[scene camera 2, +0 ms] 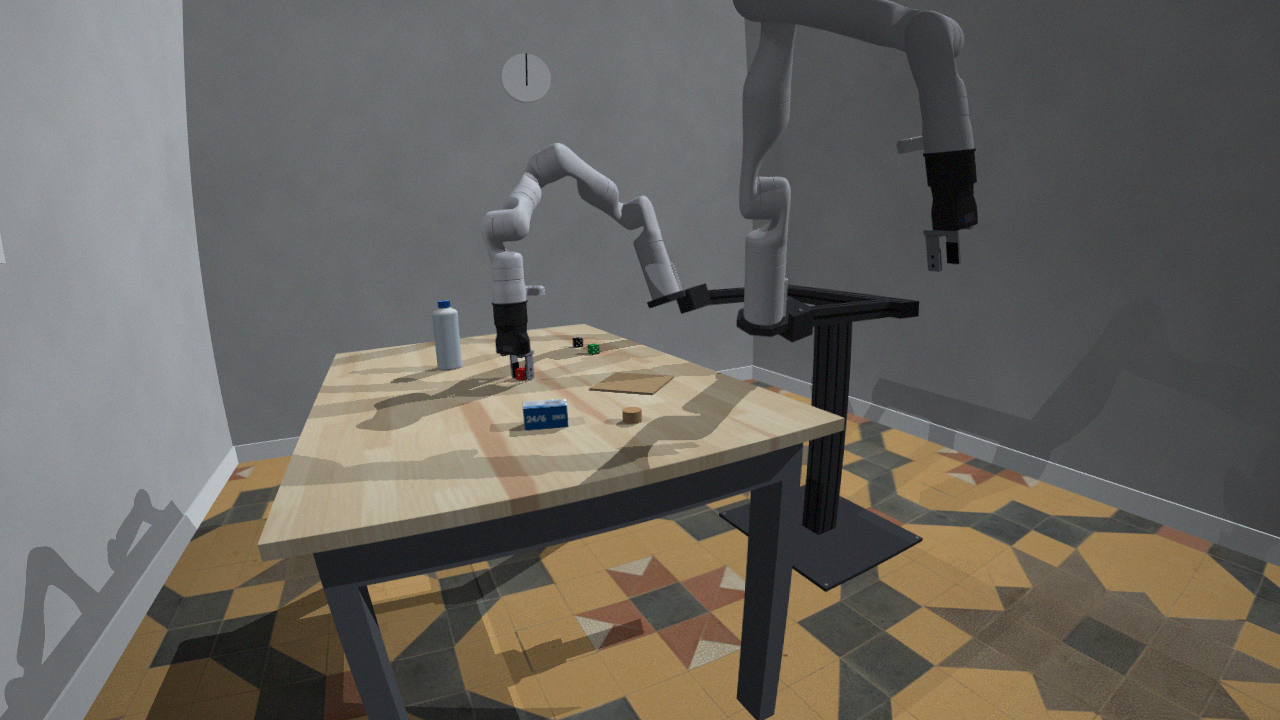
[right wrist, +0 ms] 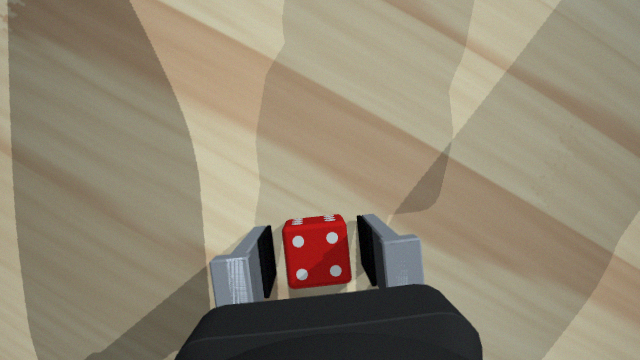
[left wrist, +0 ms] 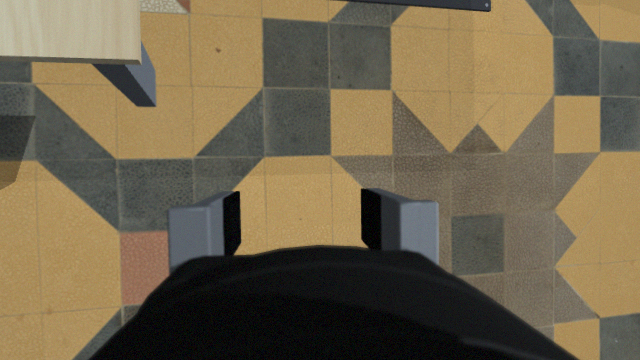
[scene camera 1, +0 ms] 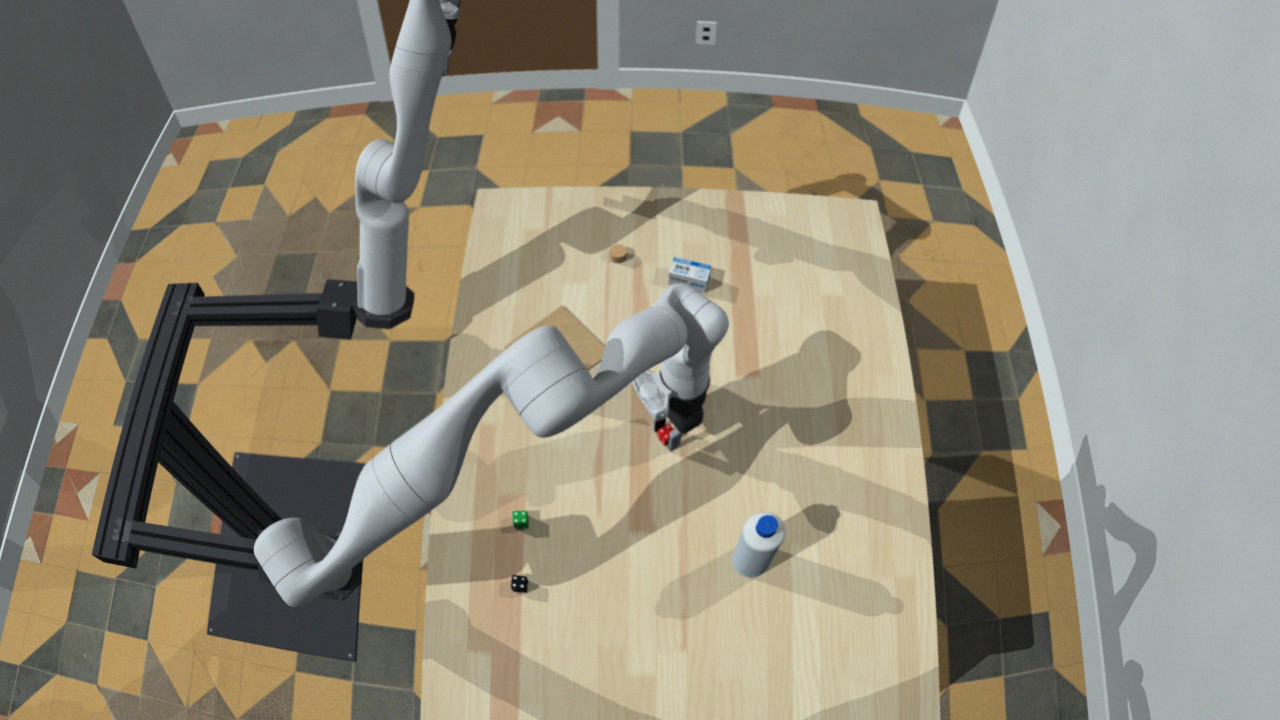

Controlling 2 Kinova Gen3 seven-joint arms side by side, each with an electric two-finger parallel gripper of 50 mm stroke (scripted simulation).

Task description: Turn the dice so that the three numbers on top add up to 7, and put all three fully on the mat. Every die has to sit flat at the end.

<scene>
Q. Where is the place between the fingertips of my right gripper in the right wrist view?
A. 316, 245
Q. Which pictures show the staples box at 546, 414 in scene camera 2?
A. Scene camera 2 and scene camera 1 only.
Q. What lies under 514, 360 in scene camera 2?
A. My right gripper.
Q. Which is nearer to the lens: the brown square mat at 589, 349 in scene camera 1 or the white bottle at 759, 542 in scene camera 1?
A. The white bottle.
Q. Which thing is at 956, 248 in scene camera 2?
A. My left gripper.
</scene>
